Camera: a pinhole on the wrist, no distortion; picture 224 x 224 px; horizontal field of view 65.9 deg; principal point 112.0 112.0 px. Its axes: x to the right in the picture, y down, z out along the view. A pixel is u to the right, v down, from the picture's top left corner.
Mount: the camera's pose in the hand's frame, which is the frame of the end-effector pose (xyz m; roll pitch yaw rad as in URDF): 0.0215 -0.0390 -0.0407 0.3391 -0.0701 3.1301
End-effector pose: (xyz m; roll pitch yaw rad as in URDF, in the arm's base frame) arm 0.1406 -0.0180 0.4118 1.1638 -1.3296 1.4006
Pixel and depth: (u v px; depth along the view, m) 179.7 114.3 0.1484
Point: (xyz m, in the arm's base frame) 0.2217 -0.0869 0.3982
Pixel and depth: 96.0 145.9 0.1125
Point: 0.2147 -0.0286 0.4525
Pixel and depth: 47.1 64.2 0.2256
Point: 0.2165 -0.1431 0.5636
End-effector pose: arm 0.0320 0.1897 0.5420 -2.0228 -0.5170 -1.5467
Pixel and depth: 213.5 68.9 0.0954
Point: 0.0655 0.1981 0.4987
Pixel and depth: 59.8 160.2 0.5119
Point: 0.4707 -0.0858 0.4705
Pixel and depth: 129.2 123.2 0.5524
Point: 0.4322 0.0381 0.2700
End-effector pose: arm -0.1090 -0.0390 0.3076 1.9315 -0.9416 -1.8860
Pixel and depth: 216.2 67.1 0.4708
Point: -0.4639 0.2925 0.1720
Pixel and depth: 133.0 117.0 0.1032
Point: -0.1682 -0.0531 0.3045
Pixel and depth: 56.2 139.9 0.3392
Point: -0.4219 -0.1033 0.3844
